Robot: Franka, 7 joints.
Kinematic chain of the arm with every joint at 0, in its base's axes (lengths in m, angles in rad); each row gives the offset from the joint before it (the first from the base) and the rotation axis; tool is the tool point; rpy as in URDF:
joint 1: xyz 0 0 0.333 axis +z
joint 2: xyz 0 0 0 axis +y
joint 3: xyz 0 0 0.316 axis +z
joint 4: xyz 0.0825 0 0 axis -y
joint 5: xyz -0.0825 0 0.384 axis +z
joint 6: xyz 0 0 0 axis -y
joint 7: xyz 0.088 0 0 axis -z
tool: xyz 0 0 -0.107 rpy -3.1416 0 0
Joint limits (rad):
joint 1: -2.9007..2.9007
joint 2: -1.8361..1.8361
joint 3: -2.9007..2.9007
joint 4: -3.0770..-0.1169
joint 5: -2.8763..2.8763
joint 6: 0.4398..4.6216
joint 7: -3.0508..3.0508
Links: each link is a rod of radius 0.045 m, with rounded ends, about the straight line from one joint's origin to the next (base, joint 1, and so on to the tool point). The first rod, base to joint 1, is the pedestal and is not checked.
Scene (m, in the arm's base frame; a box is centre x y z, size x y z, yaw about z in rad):
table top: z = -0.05
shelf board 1: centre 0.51 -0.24 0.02 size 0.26 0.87 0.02 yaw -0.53
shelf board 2: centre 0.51 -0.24 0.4 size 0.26 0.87 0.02 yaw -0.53
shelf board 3: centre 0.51 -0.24 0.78 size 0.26 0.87 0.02 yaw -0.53
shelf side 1: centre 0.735 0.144 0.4 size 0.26 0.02 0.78 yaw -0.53
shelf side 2: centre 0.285 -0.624 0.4 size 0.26 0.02 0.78 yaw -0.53
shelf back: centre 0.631 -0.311 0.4 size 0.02 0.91 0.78 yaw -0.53
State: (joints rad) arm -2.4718 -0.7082 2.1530 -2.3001 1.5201 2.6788 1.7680
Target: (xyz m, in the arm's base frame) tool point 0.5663 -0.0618 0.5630
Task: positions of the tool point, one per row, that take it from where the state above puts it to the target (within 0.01 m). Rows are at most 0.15 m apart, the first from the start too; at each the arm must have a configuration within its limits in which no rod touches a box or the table.
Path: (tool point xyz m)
1: 0.3981 -0.1682 0.1800
2: 0.3277 -0.1266 0.1788
3: 0.2507 -0.0995 0.1868
4: 0.2987 -0.0417 0.1873
5: 0.3479 0.0130 0.2308
6: 0.3861 0.0511 0.3157
7: 0.3988 0.0643 0.4321
8: 0.3724 0.0518 0.5630
9: 0.4445 0.0178 0.5642
10: 0.5102 -0.0223 0.5618
11: 0.5663 -0.0618 0.5630

